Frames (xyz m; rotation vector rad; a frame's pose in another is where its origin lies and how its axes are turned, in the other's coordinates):
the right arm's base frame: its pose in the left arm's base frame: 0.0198 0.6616 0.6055 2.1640 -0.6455 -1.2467
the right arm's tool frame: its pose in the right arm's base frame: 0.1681 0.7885 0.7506 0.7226 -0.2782 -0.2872
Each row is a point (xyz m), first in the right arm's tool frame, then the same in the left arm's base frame.
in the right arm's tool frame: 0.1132 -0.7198 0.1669
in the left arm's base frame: -0.3027 0.4111 0.4691
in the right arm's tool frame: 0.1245 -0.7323 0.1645
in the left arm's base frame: -0.2894 0.4154 0.4593
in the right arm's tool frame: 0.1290 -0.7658 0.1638
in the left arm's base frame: -0.2667 0.4394 0.4525
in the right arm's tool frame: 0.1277 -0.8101 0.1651
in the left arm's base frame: -0.2405 0.4750 0.4486
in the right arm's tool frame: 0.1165 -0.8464 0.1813
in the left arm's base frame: -0.2332 0.5156 0.4468
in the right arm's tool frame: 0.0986 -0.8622 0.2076
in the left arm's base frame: -0.2481 0.5479 0.4479
